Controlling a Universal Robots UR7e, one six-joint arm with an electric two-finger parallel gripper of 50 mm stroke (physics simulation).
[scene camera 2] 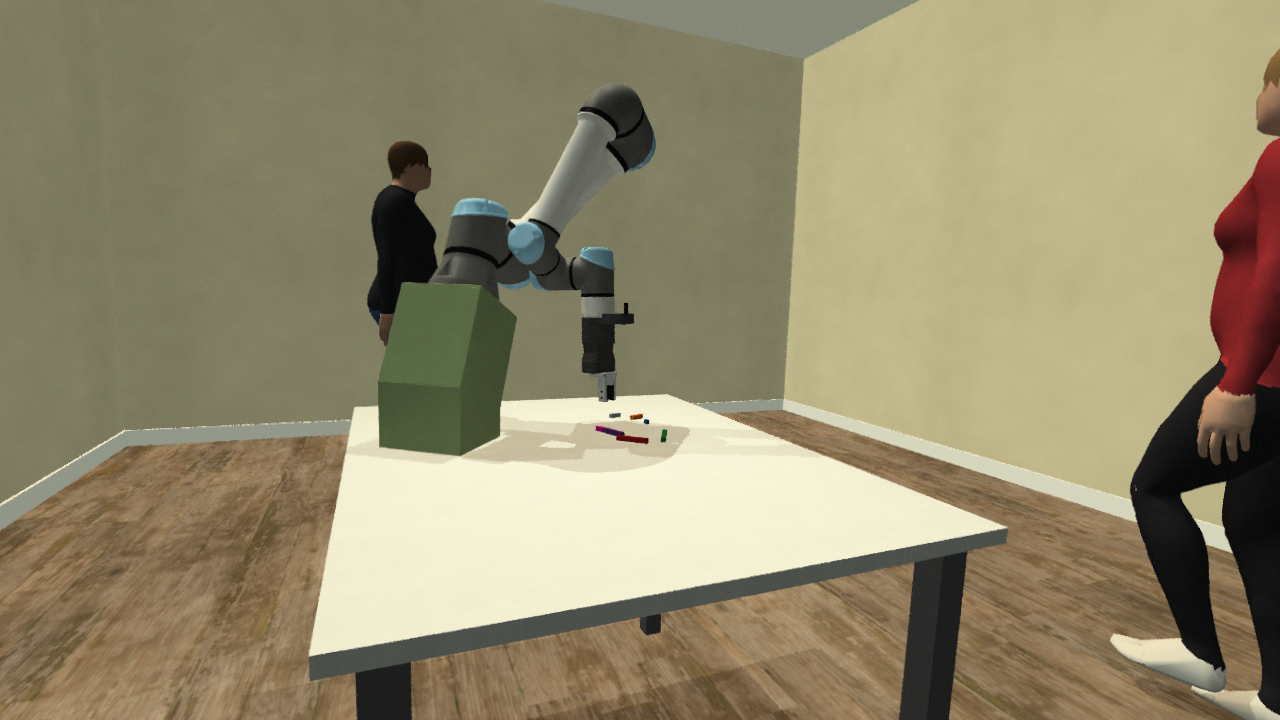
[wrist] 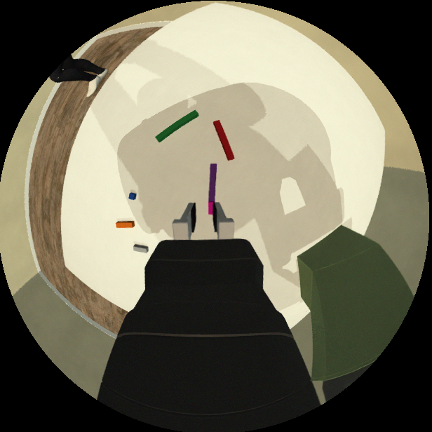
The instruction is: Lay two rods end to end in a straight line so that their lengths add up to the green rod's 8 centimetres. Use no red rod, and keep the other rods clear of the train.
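Seen in the pictures: gripper, fingertip midpoint: [scene camera 2: 607, 400]; arm's base, origin of the base link: [scene camera 2: 462, 300].
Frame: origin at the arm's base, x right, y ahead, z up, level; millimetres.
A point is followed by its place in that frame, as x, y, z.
Observation:
A purple rod [scene camera 2: 612, 432] {82, 320, -285} [wrist: 212, 182] and a short magenta rod [scene camera 2: 600, 428] {48, 302, -283} [wrist: 210, 208] lie end to end in a line on the table, with no gap that I can see. The green rod [scene camera 2: 664, 435] {149, 419, -281} [wrist: 177, 126] lies apart at a slant. A red rod [scene camera 2: 632, 439] {153, 344, -285} [wrist: 223, 140] lies beyond the purple rod's far end, apart from it. My gripper [scene camera 2: 607, 393] {44, 317, -220} [wrist: 204, 211] is partly open and empty, above the table. In the wrist view its right finger stands close beside the magenta rod's image and may hide a little of it.
A small blue block [scene camera 2: 646, 421] {-6, 434, -284} [wrist: 132, 196], an orange rod [scene camera 2: 636, 416] {-63, 428, -283} [wrist: 125, 224] and a grey rod [scene camera 2: 614, 415] {-92, 379, -285} [wrist: 141, 248] lie apart from the line. The green pedestal [scene camera 2: 429, 358] {126, -69, -110} [wrist: 360, 305] stands at the table's side. Two people stand beyond the table [scene camera 2: 537, 537].

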